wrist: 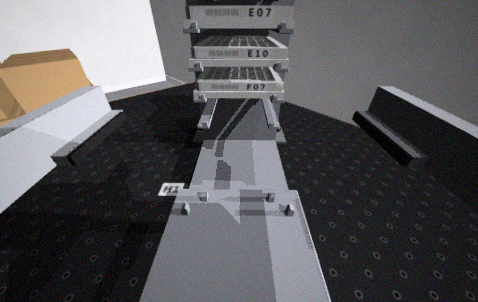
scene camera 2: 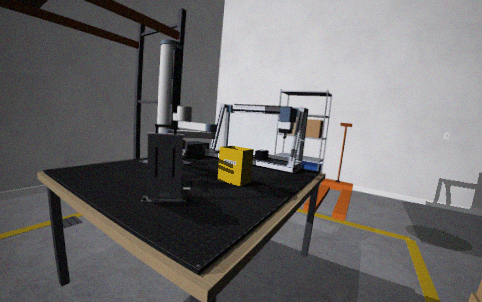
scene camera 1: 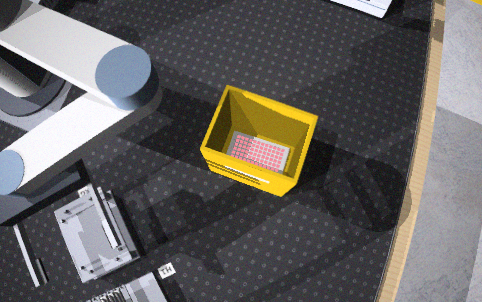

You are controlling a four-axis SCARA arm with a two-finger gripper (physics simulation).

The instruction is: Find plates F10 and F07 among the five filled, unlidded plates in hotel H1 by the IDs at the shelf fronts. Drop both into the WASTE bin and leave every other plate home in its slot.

The pictures show: the gripper, a plate F10, a plate F07 and a grey platform.
The gripper also shows in the wrist view.
